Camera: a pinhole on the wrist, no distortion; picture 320 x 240 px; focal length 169.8 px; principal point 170.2 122.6 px. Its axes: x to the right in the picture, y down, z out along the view. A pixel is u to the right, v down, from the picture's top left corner.
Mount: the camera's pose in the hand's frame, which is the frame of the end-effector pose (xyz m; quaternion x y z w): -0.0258 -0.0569 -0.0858 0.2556 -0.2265 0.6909 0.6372
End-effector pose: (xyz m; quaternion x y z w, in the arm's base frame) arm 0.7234 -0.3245 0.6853 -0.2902 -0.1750 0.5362 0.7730
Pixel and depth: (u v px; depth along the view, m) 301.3 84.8 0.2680
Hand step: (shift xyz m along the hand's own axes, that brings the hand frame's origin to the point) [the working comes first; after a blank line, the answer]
In the camera's frame: 0.2069 -0.0597 0.2680

0.0391 -0.0648 0.2517
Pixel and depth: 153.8 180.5 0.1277
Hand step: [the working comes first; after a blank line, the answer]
In the camera's frame: -0.0123 0.0435 0.1277

-0.0602 -0.1516 0.0048
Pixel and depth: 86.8 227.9 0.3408
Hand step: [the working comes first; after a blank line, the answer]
In the camera's frame: -0.1674 0.2113 0.3408

-0.2048 -0.4206 0.0708
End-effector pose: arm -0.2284 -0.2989 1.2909 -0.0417 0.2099 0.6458 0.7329
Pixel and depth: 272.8 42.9 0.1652
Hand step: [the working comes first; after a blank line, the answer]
In the camera's frame: 0.0998 -0.0775 0.1652

0.0564 -0.0795 0.1039
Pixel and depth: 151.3 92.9 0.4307
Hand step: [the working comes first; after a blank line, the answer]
In the camera's frame: -0.0479 -0.0753 0.4307

0.0798 -0.3622 0.2127
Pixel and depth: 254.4 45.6 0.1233
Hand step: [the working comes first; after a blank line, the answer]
In the camera's frame: 0.0611 -0.0559 0.1233

0.0344 -0.0841 0.0473
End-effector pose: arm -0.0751 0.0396 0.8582 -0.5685 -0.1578 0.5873 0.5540
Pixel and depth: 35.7 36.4 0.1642
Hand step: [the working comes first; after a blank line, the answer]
In the camera's frame: -0.1301 -0.0834 0.1642

0.0753 -0.2541 -0.0444
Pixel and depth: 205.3 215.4 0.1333
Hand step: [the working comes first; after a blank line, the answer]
In the camera's frame: 0.0276 0.0729 0.1333

-0.0914 -0.1272 0.0350
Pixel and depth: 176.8 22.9 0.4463
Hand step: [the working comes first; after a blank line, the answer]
In the camera's frame: 0.0173 -0.2621 0.4463

0.2631 -0.3063 0.2642
